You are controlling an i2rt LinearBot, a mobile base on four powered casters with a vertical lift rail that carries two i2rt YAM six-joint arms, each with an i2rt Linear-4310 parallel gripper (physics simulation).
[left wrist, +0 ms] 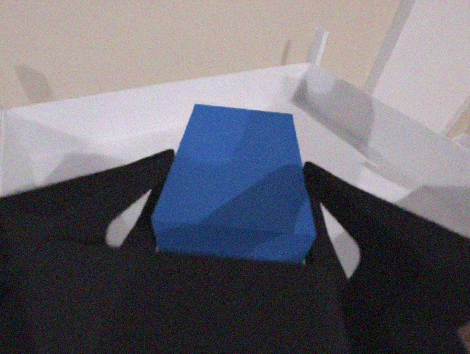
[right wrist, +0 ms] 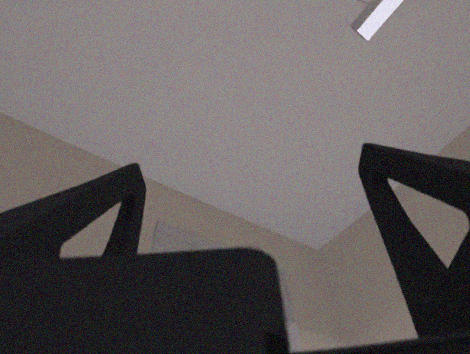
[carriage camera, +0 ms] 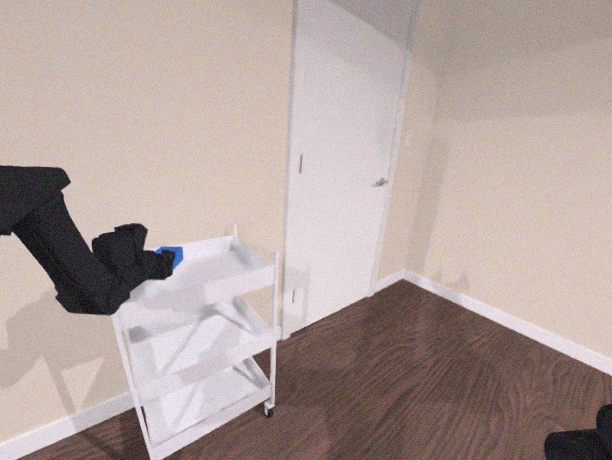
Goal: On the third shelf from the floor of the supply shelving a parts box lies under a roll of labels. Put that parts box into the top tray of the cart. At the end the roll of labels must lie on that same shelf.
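Frame: origin at the left arm's base, x ahead, y left, z up, level; metres.
Seen in the pictures: left gripper, fingertip midpoint: [left wrist: 238, 166] [carriage camera: 163, 254]; right gripper, fingertip midpoint: [right wrist: 250, 166].
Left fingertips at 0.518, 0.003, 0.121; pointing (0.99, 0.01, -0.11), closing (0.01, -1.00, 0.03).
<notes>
A point is followed by its place in that frame, as x, y, z.
A blue parts box [carriage camera: 177, 255] {0.536, -0.027, 0.111} [left wrist: 232, 170] {0.512, 0.005, 0.124} is held between the fingers of my left gripper [left wrist: 238, 166] {0.518, 0.003, 0.121}, which is shut on it. The box is at the top tray [carriage camera: 250, 278] {0.575, -0.226, 0.026} [left wrist: 100, 102] {0.697, 0.170, 0.039} of the white cart, near its left part, inside the rim outline in the left wrist view. Whether the box touches the tray floor I cannot tell. My right gripper [right wrist: 250, 166] {0.017, -0.701, 0.446} is wide open and empty, facing up toward the ceiling. The supply shelving and the roll of labels do not show in these views.
The white cart has two lower trays [carriage camera: 220, 367] {0.510, -0.134, -0.273} and thin corner posts [carriage camera: 274, 320] {0.617, -0.301, -0.163}. It stands on the wooden floor [carriage camera: 400, 380] {0.806, -0.946, -0.681} close to the beige wall [carriage camera: 150, 100] {0.785, 0.136, 0.543}. A white door [carriage camera: 345, 150] {1.318, -0.627, 0.422} is to the right of the cart. A ceiling lamp [right wrist: 380, 19] {0.135, -1.268, 1.396} shows in the right wrist view.
</notes>
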